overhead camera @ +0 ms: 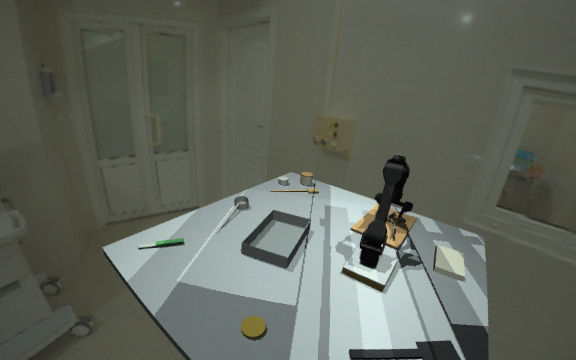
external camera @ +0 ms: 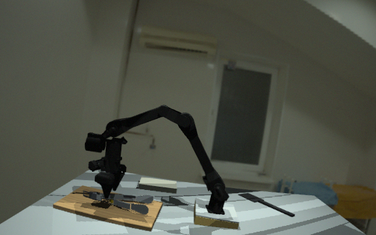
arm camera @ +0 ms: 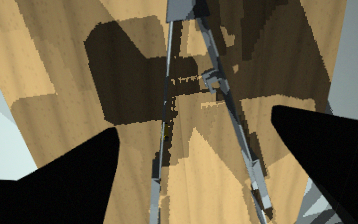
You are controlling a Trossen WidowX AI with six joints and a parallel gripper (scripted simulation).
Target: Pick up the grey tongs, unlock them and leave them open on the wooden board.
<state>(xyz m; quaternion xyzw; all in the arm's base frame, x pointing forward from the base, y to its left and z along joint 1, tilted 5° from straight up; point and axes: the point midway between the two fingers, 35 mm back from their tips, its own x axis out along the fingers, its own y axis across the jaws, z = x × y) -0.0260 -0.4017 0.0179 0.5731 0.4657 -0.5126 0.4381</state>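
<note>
Right now my gripper tip is 40 mm above the wooden board, 10 mm to the right of it and 10 mm short of it. The rest, counted from my gripper tip: roasting tin: 430 mm to the left, 410 mm ahead, 20 mm below; jar: 580 mm ahead, 240 mm to the right, 20 mm below; pale block: 300 mm behind, 190 mm to the left, 40 mm below.
</note>
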